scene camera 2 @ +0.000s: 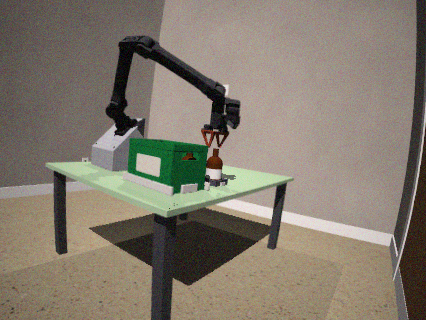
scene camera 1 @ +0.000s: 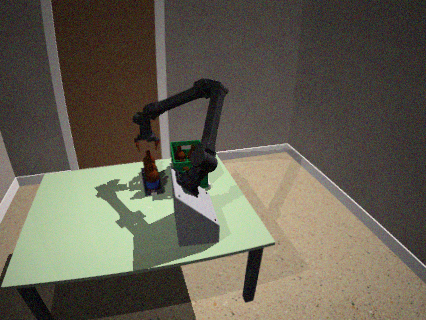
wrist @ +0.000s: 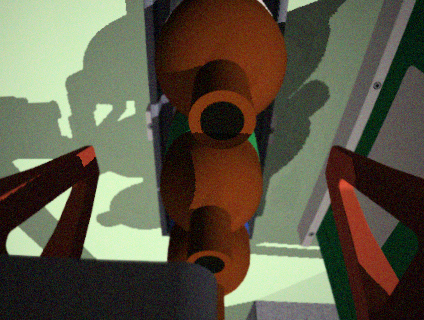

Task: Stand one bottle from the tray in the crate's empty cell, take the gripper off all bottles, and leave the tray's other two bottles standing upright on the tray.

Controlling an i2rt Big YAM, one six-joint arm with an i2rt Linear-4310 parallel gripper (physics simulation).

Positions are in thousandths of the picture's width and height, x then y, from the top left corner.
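Observation:
You'd see my gripper (wrist: 501,498) here, and there's a green-labelled bottle (wrist: 496,605) as well.

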